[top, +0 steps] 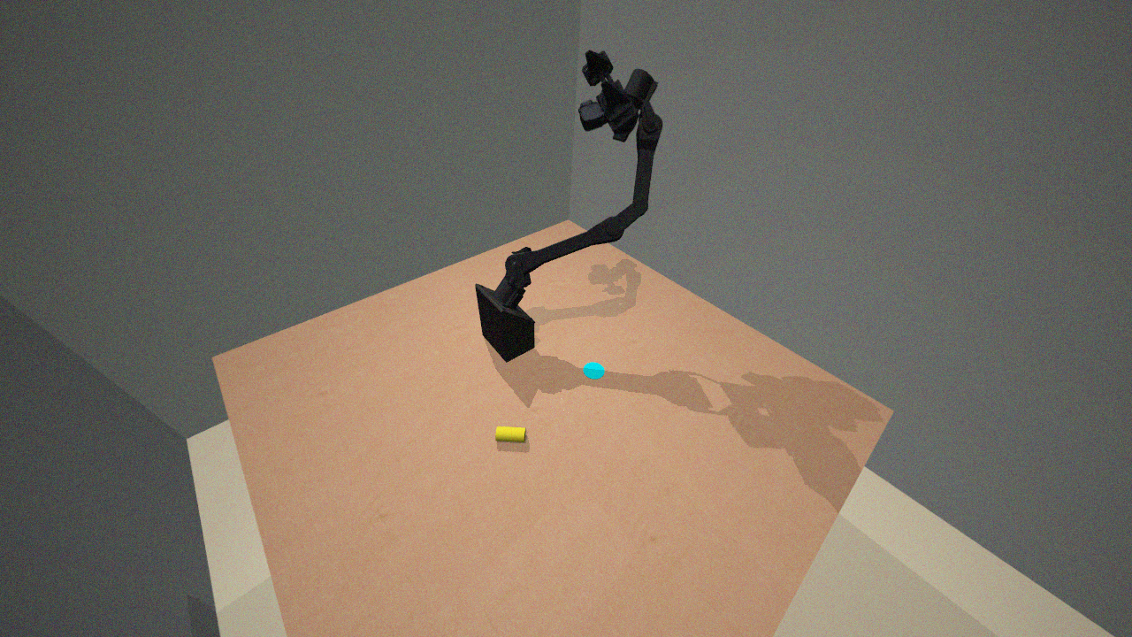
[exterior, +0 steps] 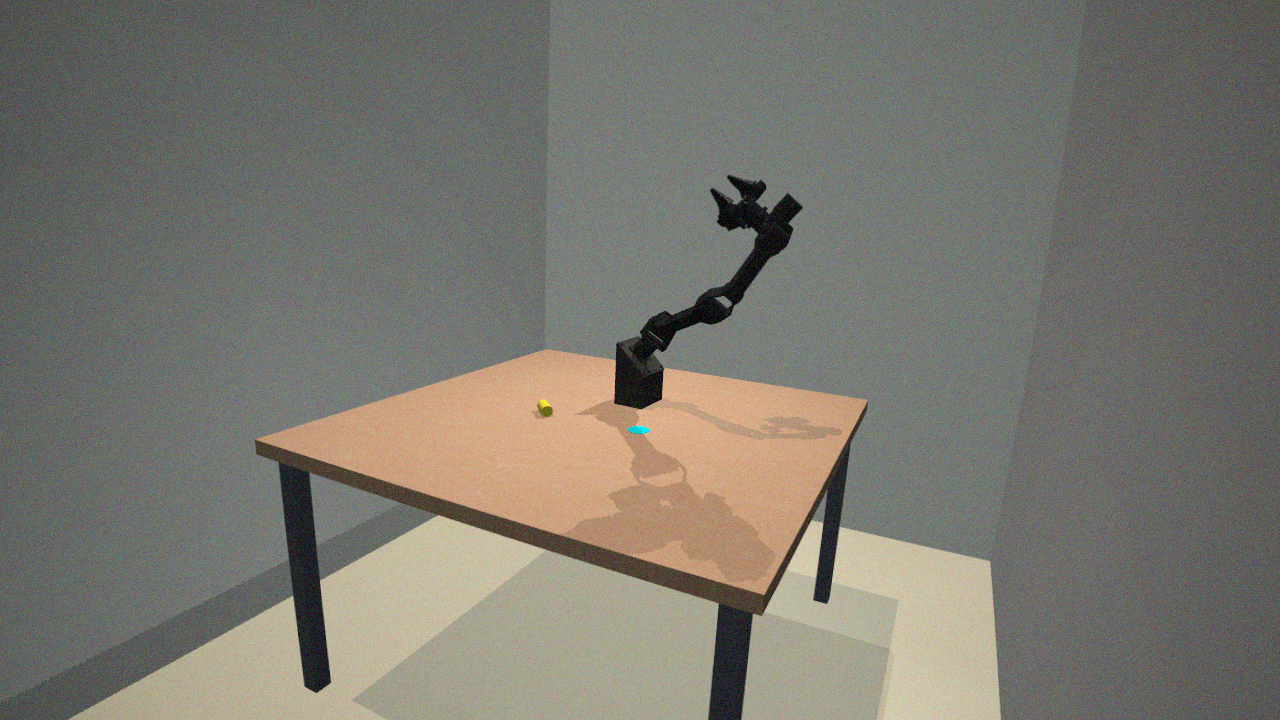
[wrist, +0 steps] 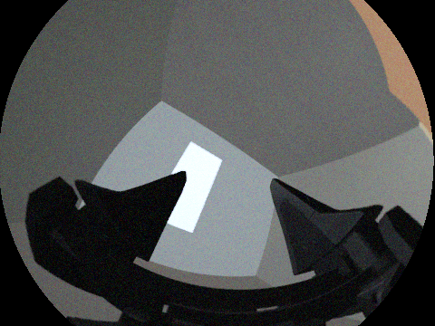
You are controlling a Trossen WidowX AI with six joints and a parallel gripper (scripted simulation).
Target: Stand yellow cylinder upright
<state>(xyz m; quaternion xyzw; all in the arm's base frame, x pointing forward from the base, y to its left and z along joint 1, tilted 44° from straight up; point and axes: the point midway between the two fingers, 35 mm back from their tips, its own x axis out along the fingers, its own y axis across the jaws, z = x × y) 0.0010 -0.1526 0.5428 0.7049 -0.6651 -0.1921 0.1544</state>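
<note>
My gripper tip is 21 cm short of the yellow tall cylinder, 42 cm to the left of it and 66 cm above it. Round my gripper tip: cyan circle 20 cm ahead, 12 cm to the right, 67 cm below.
</note>
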